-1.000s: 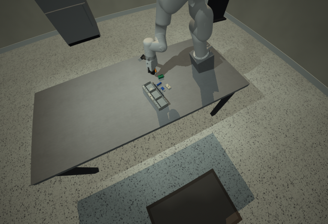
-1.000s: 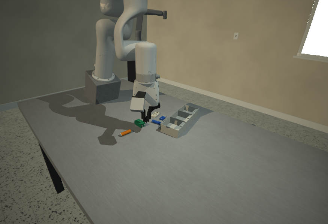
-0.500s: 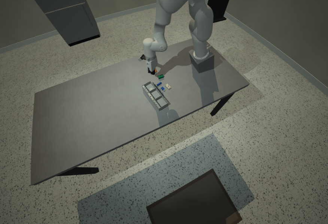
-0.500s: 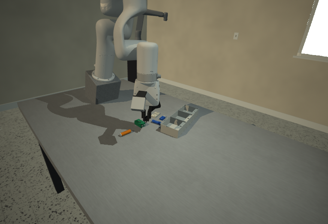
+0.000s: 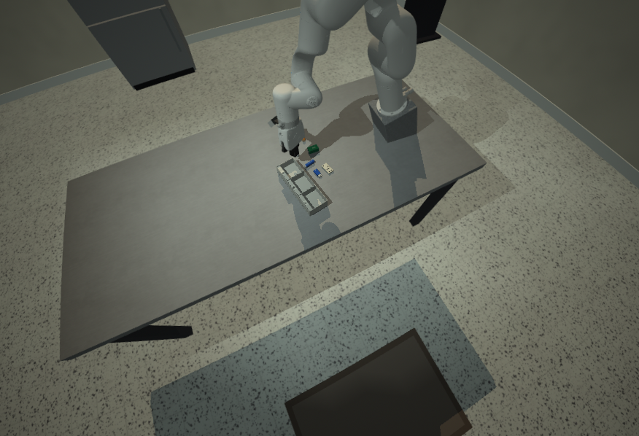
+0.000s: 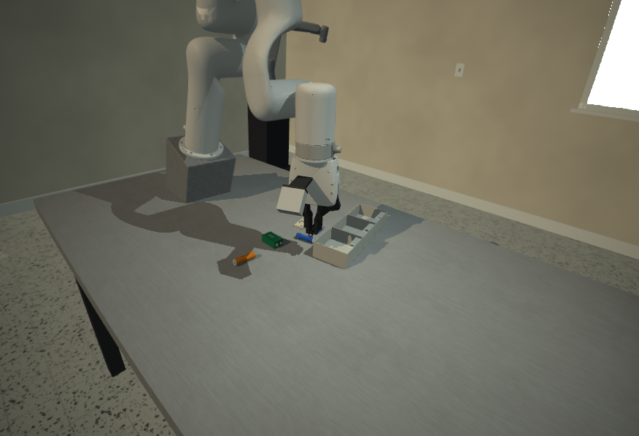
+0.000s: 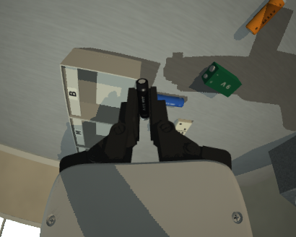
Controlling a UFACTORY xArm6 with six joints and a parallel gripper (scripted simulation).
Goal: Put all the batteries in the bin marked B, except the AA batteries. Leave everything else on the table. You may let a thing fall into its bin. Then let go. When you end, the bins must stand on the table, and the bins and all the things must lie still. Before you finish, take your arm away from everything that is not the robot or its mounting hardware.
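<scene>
Now: the green block battery 9 cm behind my hand, 3 cm to the right of it and 7 cm below it. Round my hand: black cylindrical battery (2 cm below); blue cylindrical battery (5 cm behind, 3 cm to the left, 8 cm below); blue USB stick (6 cm behind, 9 cm to the left, 8 cm below).
</scene>
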